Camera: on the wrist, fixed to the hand. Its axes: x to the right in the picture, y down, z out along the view.
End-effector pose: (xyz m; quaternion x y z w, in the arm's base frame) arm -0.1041 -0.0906 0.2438 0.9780 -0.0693 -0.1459 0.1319
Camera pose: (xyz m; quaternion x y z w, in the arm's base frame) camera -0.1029 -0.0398 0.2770 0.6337 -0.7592 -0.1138 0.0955
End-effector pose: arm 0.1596 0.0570 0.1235 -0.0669 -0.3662 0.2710 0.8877
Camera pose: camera 0.1965 0.0184 0.0947 -0.1892 -0.2848 0.8509 0.3988
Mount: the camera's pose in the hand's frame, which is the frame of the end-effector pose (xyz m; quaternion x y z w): -0.0166 -0.0394 -0.0431 0.0931 -0.1124 0.6975 0.7016
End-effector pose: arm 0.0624 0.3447 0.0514 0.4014 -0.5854 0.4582 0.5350
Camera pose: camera 0.1131 0.3758 0.0394 0.0254 0.7082 -0.7040 0.0474
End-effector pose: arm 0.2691 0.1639 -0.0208 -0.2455 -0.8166 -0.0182 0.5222
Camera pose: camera 0.2945 0.1106 -0.0066 -0.6952 -0.4620 0.4550 0.3101
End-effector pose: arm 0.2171 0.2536 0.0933 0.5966 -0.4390 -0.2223 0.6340
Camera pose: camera 0.2535 0.2837 0.0552 0.1464 -0.8161 0.2601 0.4950
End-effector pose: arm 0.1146 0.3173 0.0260 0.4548 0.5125 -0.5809 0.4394
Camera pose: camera 0.0828 0.3644 0.0473 0.6521 -0.0611 -0.1999 0.7287
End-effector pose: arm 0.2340 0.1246 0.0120 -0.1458 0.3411 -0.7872 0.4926
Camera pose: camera 0.1908 0.1672 0.0094 0.0930 0.2124 -0.2241 0.9466
